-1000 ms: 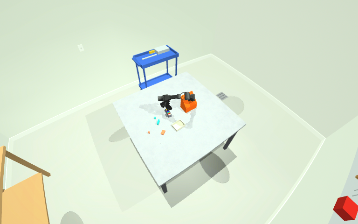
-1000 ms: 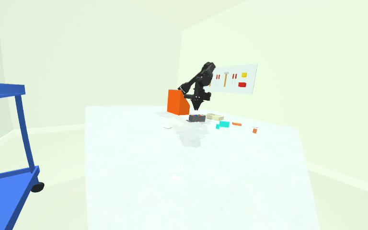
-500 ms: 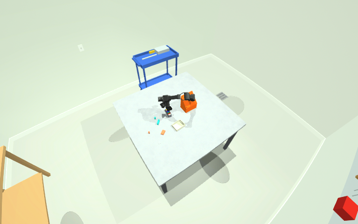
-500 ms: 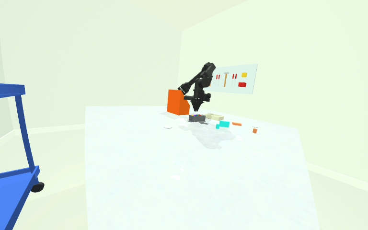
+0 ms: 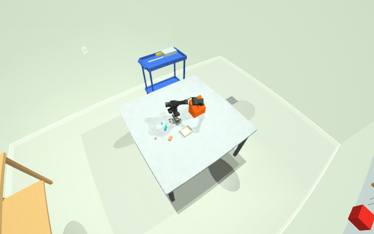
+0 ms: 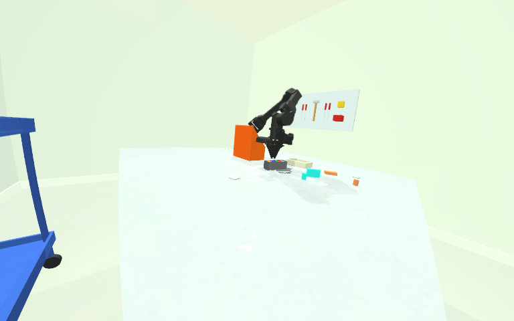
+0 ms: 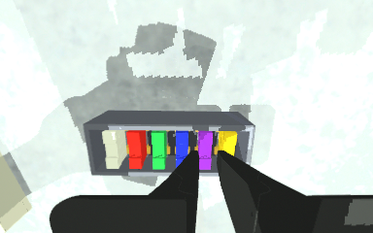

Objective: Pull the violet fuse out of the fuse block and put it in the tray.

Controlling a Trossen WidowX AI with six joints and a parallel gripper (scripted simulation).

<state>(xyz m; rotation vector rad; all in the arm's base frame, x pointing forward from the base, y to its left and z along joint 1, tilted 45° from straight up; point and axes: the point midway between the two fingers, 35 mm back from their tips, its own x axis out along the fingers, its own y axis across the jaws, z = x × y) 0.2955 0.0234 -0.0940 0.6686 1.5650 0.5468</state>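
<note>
Now: the cream tray 2 cm behind my gripper tip, 25 cm to the left of it and 5 cm below it.
</note>
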